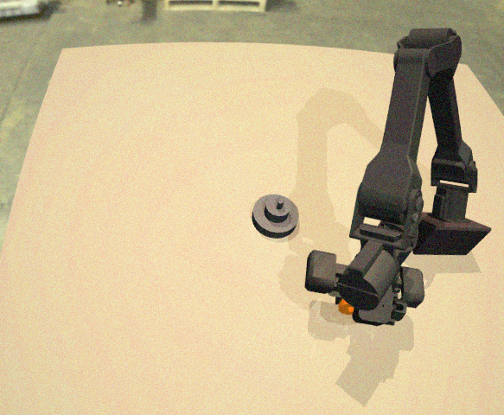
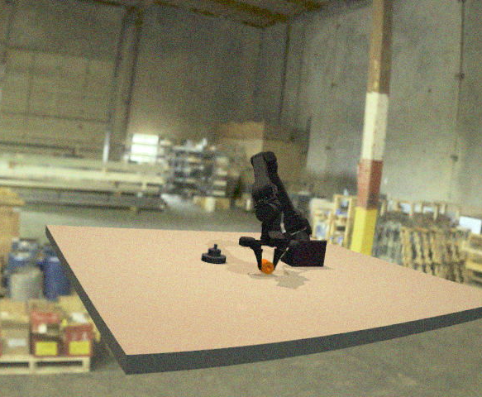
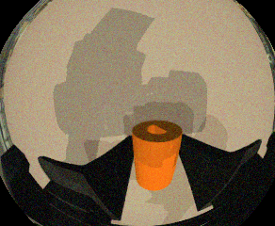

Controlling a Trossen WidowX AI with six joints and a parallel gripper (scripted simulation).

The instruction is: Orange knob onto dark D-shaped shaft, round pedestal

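My gripper tip is now 20 mm to the left of the orange knob and 10 mm below it. From my gripper tip the other things lie so: pedestal (100 mm ahead, 190 mm to the right, 20 mm above).
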